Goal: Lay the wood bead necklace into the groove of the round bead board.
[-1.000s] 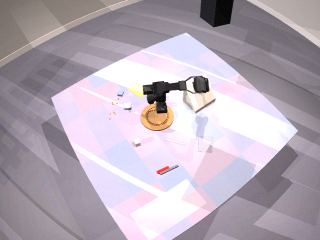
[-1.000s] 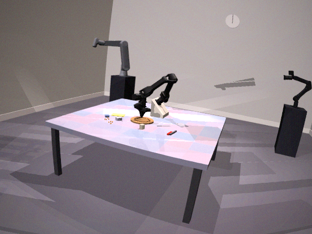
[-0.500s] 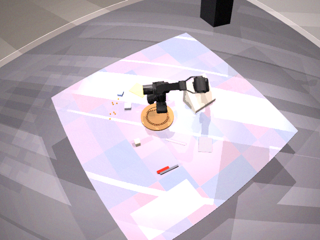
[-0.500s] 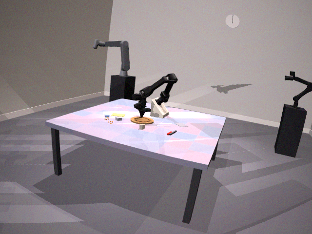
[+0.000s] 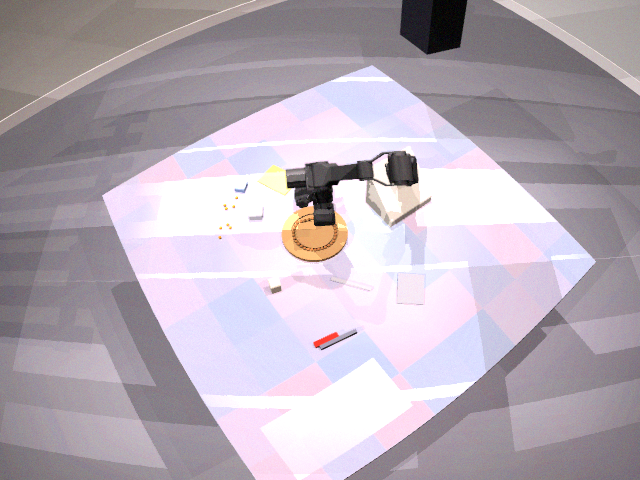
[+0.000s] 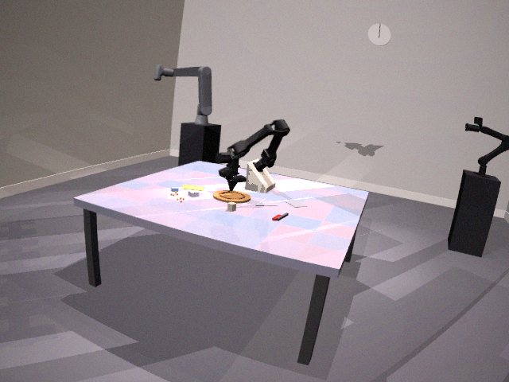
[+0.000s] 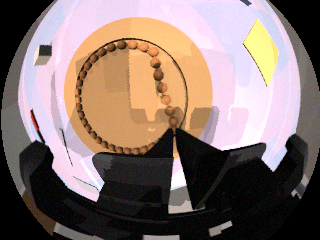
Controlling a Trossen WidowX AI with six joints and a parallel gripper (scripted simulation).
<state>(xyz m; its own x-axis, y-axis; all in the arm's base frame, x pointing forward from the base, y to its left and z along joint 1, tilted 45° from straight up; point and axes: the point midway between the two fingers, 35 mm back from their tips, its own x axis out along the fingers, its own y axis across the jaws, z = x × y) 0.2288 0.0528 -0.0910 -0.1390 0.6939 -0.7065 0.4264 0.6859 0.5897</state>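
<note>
Now: the round bead board 50 mm ahead of my gripper tip, 40 mm to the left of it and 10 mm below it. From my gripper tip the other things lie so: white block 180 mm ahead, 120 mm to the right, 10 mm below; thin rod 40 mm ahead, 240 mm to the left, 20 mm below; yellow sheet 50 mm ahead, 220 mm to the right, 20 mm below.
</note>
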